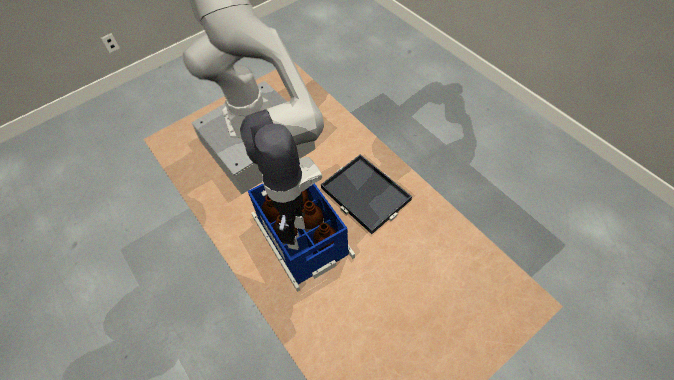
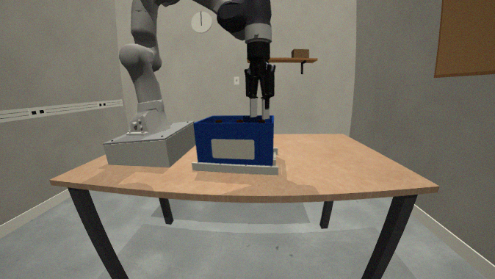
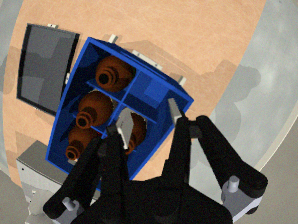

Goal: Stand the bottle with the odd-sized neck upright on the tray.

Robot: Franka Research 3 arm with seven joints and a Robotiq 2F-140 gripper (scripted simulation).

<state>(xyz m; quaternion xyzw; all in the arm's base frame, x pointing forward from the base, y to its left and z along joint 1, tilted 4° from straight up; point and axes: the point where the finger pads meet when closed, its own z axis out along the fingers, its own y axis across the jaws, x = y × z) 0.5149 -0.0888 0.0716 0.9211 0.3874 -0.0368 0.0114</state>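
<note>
The blue crate is 130 mm below my hand, 90 mm behind it and 40 mm to the left of it. From my hand the other things lie so: bottle (170 mm behind, 130 mm below); then dark grey tray (310 mm to the left, 200 mm below, 120 mm behind).
</note>
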